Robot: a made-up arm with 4 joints.
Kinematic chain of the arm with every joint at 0, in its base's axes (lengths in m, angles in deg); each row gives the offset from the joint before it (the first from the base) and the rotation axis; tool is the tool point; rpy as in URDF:
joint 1: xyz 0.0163 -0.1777 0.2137 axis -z
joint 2: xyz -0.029 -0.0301 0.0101 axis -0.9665 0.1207 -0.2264
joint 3: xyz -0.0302 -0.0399 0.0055 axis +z
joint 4: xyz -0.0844 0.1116 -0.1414 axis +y
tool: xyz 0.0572 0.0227 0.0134 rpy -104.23 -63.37 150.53
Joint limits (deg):
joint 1: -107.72..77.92
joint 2: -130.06..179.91
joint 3: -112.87..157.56
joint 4: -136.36..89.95
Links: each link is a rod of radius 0.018 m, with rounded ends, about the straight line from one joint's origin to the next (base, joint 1, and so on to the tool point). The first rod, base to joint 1, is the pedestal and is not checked.
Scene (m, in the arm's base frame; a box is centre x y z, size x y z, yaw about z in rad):
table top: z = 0
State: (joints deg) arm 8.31 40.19 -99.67 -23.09
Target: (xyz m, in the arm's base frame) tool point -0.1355 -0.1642 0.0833
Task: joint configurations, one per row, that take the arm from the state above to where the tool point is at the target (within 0.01 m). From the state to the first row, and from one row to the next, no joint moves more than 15 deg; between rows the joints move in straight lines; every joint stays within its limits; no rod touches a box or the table.
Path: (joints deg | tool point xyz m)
1: 18.99 45.60 -87.13 -13.92 | 0.0271 -0.3141 0.1444
2: 29.67 51.02 -74.58 -4.76 | -0.0072 -0.3056 0.1286
3: 40.35 56.43 -62.04 4.41 | -0.0437 -0.2884 0.1126
4: 51.03 61.84 -49.49 13.57 | -0.0801 -0.2599 0.0984
5: 61.70 67.26 -36.95 22.74 | -0.1125 -0.2185 0.0879
6: 72.38 72.67 -24.40 31.90 | -0.1355 -0.1642 0.0833

